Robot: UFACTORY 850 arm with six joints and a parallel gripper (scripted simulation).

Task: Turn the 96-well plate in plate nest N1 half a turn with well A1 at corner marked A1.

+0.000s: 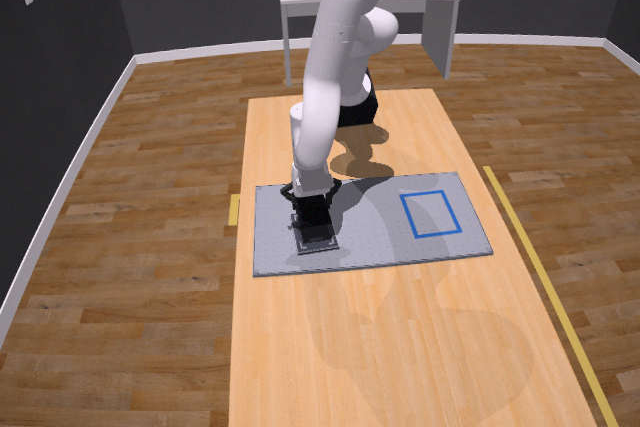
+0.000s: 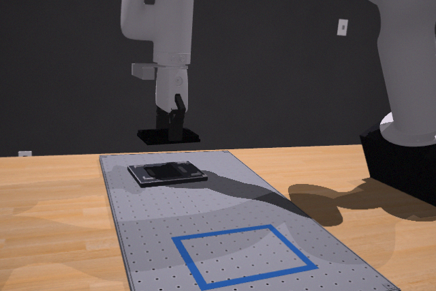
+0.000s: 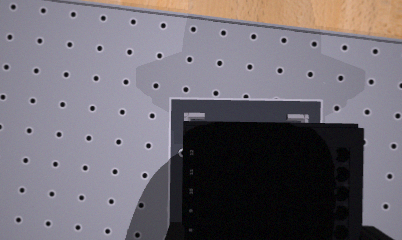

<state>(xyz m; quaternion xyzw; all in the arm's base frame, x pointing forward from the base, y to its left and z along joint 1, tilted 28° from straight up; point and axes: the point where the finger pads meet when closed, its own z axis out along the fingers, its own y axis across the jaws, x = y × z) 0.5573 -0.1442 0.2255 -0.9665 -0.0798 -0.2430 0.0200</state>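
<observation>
Right now my hand is 100 mm above the plate nest N1. Round my hand: black 96-well plate 10 mm below.
</observation>
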